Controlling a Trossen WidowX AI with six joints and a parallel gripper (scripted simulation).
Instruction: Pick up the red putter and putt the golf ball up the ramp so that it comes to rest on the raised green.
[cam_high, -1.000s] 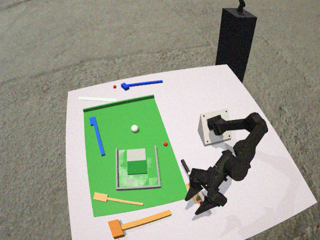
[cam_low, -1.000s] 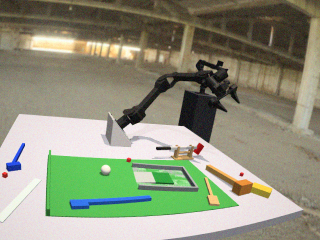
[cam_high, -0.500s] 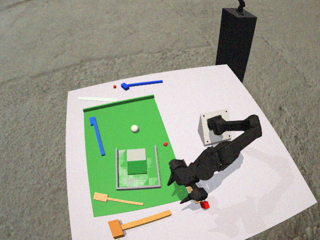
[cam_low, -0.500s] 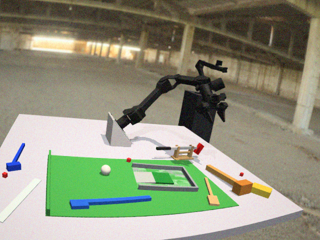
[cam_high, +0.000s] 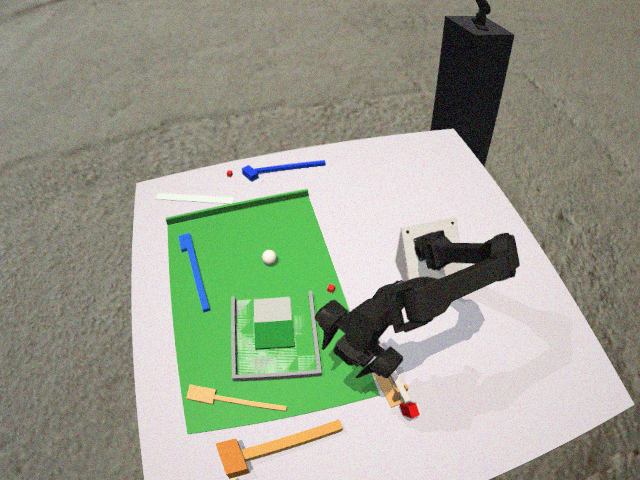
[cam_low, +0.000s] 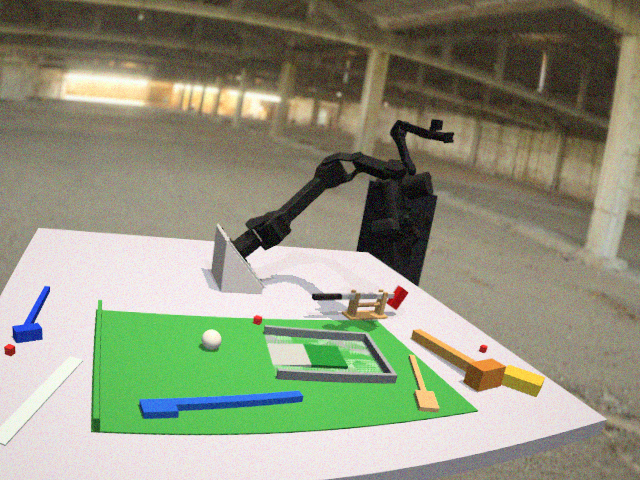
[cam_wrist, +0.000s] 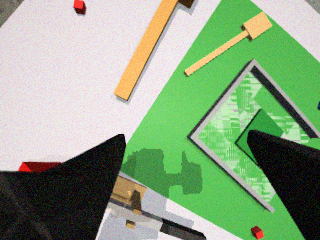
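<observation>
My gripper tip is 13 cm past the red putter and 13 cm above it. Also, from my gripper tip: wooden rack: 13 cm behind, 2 cm to the left, 15 cm below; green wall: 9 cm ahead, 70 cm to the right, 17 cm below; white golf ball: 4 cm ahead, 46 cm to the right, 16 cm below.
</observation>
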